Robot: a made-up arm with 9 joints.
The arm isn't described. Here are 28 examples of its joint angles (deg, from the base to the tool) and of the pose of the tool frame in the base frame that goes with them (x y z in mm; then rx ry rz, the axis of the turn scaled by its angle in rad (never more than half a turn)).
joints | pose
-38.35 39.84 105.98 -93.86 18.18 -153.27 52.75 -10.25 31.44 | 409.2 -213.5 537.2 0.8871 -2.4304 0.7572
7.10 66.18 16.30 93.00 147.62 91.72 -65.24 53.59 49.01 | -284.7 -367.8 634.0 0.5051 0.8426 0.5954
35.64 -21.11 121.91 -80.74 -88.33 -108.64 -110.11 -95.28 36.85 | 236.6 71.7 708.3 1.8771 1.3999 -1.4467
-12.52 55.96 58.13 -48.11 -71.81 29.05 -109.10 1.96 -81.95 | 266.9 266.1 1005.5 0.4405 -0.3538 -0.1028
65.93 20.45 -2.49 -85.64 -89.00 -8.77 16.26 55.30 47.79 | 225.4 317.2 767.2 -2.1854 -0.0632 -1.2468
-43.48 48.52 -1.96 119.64 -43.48 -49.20 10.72 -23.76 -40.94 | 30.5 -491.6 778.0 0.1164 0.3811 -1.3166
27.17 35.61 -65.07 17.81 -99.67 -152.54 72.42 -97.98 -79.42 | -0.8 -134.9 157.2 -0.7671 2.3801 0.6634
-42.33 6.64 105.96 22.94 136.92 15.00 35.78 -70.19 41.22 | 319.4 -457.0 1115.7 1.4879 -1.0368 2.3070
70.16 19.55 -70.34 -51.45 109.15 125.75 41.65 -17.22 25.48 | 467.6 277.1 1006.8 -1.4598 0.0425 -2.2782
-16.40 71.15 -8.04 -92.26 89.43 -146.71 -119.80 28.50 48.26 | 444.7 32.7 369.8 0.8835 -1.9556 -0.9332
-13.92 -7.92 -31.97 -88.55 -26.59 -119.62 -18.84 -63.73 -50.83 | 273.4 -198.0 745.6 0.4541 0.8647 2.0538
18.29 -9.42 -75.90 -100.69 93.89 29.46 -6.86 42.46 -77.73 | 421.3 -436.8 1182.1 0.9068 0.9911 -1.6022
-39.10 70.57 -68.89 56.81 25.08 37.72 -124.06 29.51 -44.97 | -264.4 -172.2 624.1 1.0676 0.7627 -2.4710
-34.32 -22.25 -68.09 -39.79 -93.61 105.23 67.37 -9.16 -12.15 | 169.5 -531.7 199.0 1.0595 -1.6533 -0.5258
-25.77 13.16 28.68 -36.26 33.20 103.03 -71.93 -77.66 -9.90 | 872.2 -207.3 816.2 0.9285 -0.5342 0.5222
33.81 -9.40 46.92 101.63 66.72 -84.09 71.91 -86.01 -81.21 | -361.8 60.7 624.1 -0.5934 2.9109 -0.5820
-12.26 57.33 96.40 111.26 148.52 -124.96 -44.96 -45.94 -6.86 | -520.6 -198.8 953.3 -0.4264 -1.9249 -0.2390
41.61 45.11 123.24 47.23 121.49 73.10 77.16 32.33 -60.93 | 87.6 344.1 926.2 -0.7298 2.0729 0.1451
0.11 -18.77 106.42 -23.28 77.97 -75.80 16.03 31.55 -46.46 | 335.3 -686.0 1013.9 -0.5320 -1.2870 2.4180
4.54 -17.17 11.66 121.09 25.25 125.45 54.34 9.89 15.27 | 178.4 -13.6 732.3 -0.0772 1.0888 0.9398
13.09 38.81 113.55 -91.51 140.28 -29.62 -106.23 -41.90 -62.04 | 419.9 72.1 229.4 -1.5263 1.8105 -0.0578
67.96 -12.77 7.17 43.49 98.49 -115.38 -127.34 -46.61 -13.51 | 483.1 16.7 512.6 2.2657 -1.7643 0.9229
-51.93 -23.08 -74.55 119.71 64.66 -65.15 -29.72 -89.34 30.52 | 15.9 67.7 838.2 -1.6994 -1.2441 0.7297
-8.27 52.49 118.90 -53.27 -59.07 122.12 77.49 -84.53 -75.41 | 154.4 248.6 894.9 0.7195 0.9902 2.6885
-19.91 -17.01 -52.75 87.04 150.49 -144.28 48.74 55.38 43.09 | -34.8 170.6 658.0 -2.3796 0.8398 0.5562
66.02 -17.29 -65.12 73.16 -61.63 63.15 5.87 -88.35 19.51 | 172.8 134.0 763.3 -0.6591 -1.0335 0.7824
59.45 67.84 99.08 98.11 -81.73 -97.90 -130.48 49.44 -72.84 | -192.9 321.1 509.0 -1.4042 2.4718 0.3128
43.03 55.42 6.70 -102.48 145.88 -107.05 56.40 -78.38 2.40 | 532.6 356.6 680.9 -2.8083 -1.0060 -0.4524
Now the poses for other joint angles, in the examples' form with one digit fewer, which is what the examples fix.
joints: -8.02 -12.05 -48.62 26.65 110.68 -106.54 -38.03 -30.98 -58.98
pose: 538 50 256 -1.992 0.041 -0.396
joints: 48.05 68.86 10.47 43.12 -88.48 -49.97 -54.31 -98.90 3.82
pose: -244 -141 554 -1.117 0.820 -1.128
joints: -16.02 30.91 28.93 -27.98 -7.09 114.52 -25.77 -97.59 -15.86
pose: 585 -246 822 0.838 -0.974 -0.493
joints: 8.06 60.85 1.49 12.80 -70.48 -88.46 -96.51 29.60 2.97
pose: 12 33 425 0.337 2.650 -0.275
